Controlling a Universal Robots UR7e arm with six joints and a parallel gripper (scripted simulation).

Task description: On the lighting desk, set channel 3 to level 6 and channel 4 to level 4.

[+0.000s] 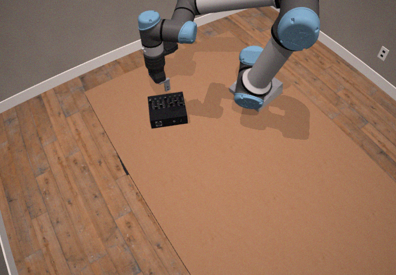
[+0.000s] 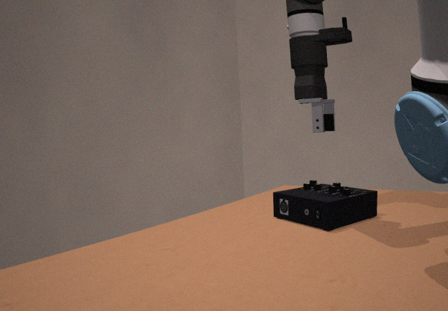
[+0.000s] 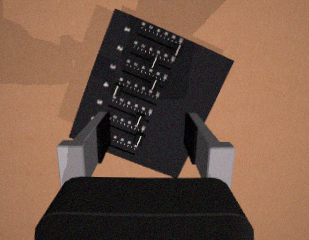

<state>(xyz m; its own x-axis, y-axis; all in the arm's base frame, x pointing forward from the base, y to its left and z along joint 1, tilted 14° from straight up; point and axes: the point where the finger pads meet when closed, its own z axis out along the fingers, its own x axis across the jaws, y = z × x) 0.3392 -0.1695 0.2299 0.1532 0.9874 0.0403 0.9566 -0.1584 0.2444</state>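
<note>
Right now my hand is 20 mm past the channel 3 fader cap, 10 mm to the right of it and 130 mm above it. Also, from my hand: channel 2 fader cap 40 mm behind, 10 mm to the left, 130 mm below; then master fader cap 40 mm ahead, 70 mm to the right, 130 mm below; then channel 1 fader cap 50 mm behind, 40 mm to the left, 130 mm below.
</note>
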